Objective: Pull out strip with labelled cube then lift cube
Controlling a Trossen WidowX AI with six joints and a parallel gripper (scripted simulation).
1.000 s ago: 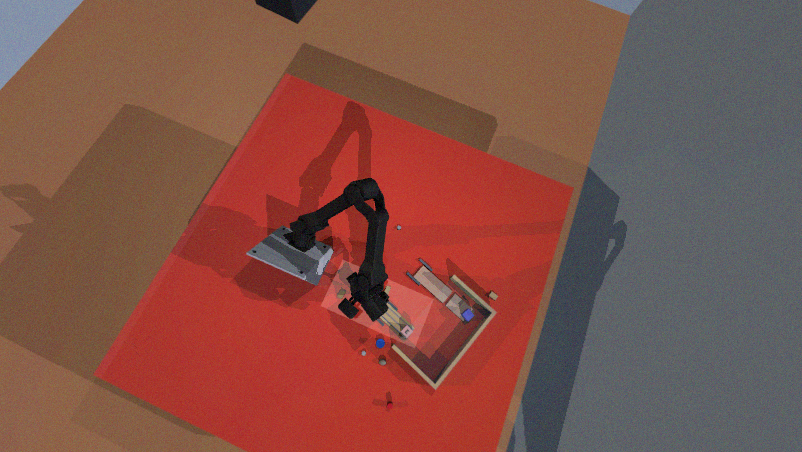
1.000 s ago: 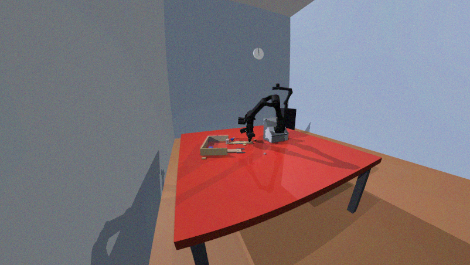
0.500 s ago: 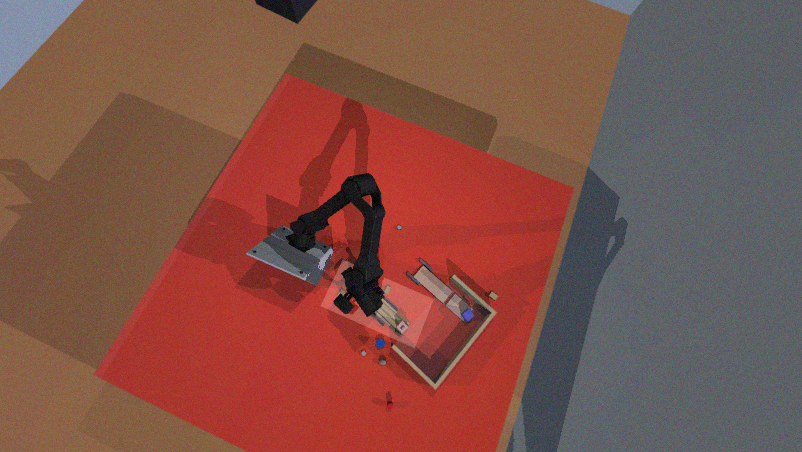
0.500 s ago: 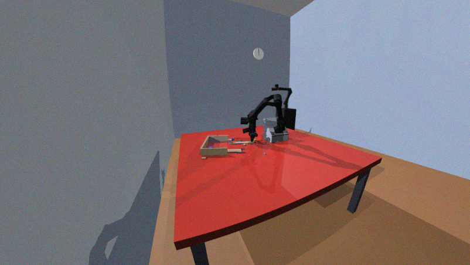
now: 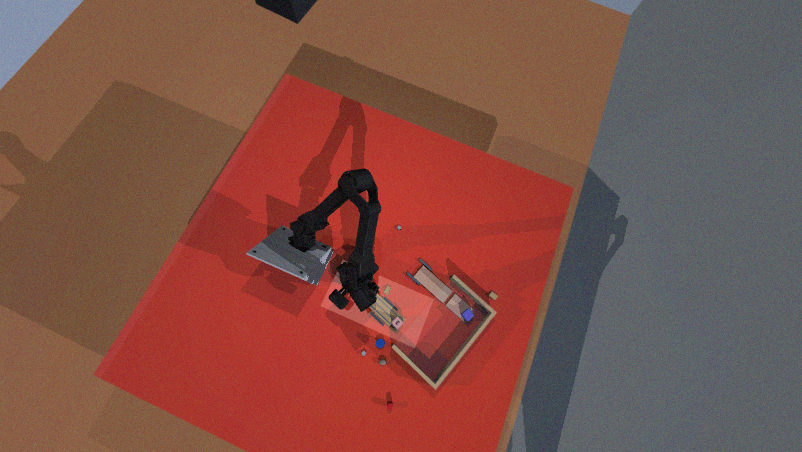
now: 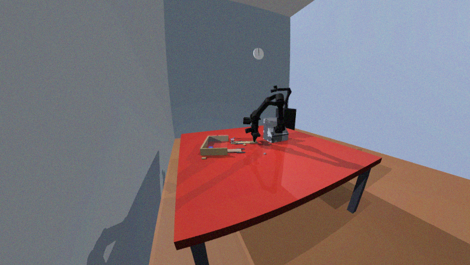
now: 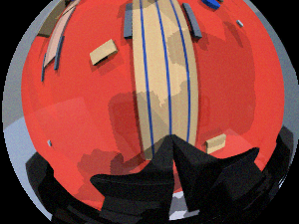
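The labelled cube is 190 mm ahead of my gripper tip, 40 mm to the right of it and 20 mm above it. From my gripper tip the other things lie so: red piece (290 mm ahead, 280 mm to the right, 10 mm above).
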